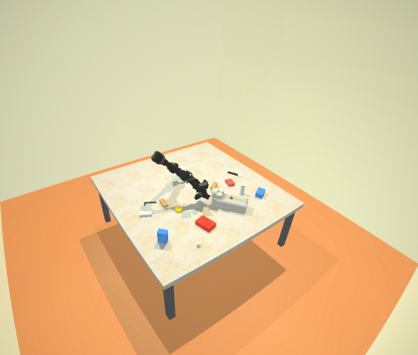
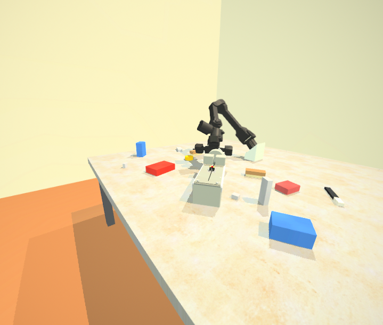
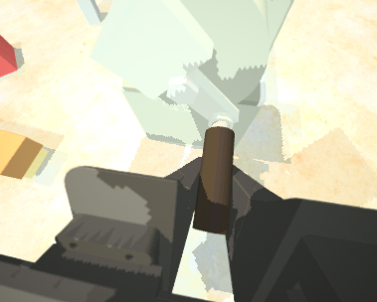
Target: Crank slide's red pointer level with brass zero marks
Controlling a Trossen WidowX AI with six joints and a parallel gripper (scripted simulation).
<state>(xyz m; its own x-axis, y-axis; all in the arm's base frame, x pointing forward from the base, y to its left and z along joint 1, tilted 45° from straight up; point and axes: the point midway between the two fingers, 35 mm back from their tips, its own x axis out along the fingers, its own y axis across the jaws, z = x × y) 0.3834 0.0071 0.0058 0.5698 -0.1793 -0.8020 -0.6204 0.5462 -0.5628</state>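
The brown crank handle lies 30 mm above my gripper tip, 10 mm to the right of it and 10 mm behind it. The rest, counted from my gripper tip: red pointer 120 mm to the left, 120 mm ahead, 40 mm above; then crank 40 mm above, 10 mm to the left; then yellow disc 240 mm to the right, 40 mm behind, 30 mm below.
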